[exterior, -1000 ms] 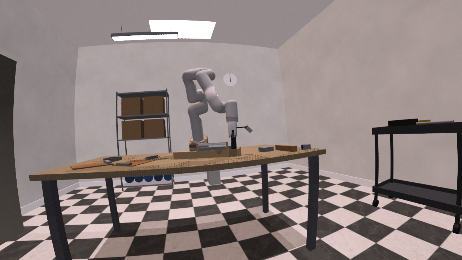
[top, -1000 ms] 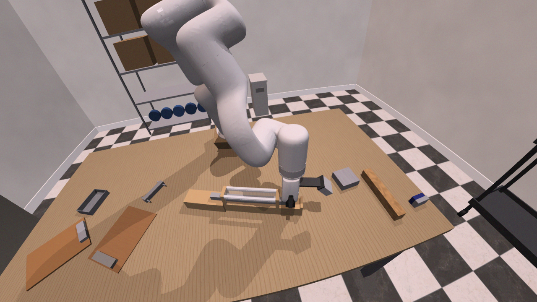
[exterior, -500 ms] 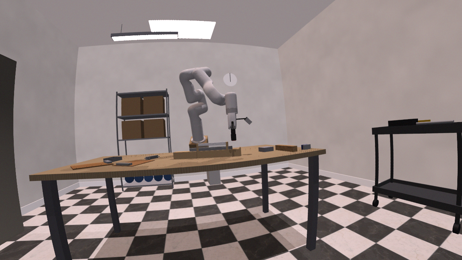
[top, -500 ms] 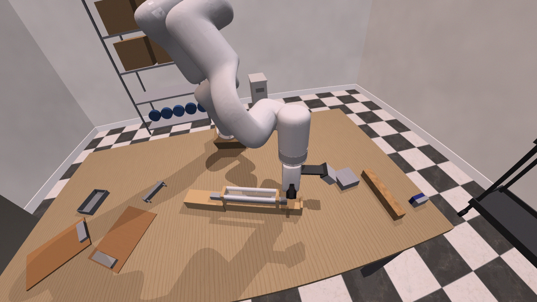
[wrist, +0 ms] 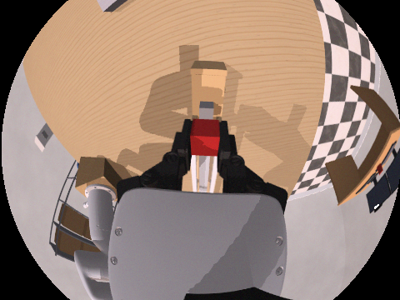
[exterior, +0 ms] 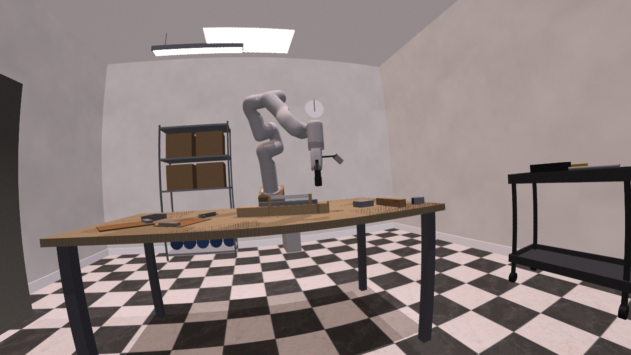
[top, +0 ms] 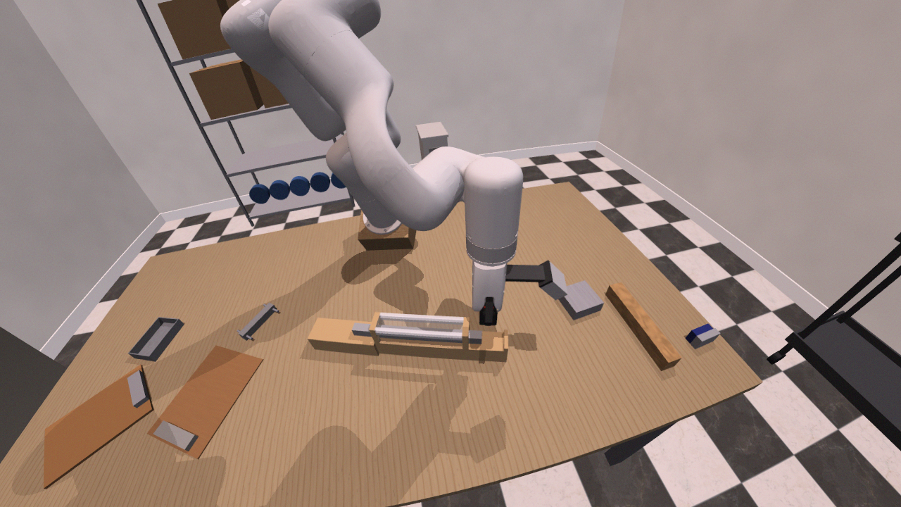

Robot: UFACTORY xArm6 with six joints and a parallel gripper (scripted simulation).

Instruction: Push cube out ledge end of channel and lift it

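Right now my hand is 1 cm above the red cube. Also, from my hand: grey block: 8 cm behind, 26 cm to the left, 13 cm below; channel: 4 cm behind, 14 cm to the right, 9 cm below; wooden beam: 3 cm ahead, 36 cm to the left, 13 cm below.
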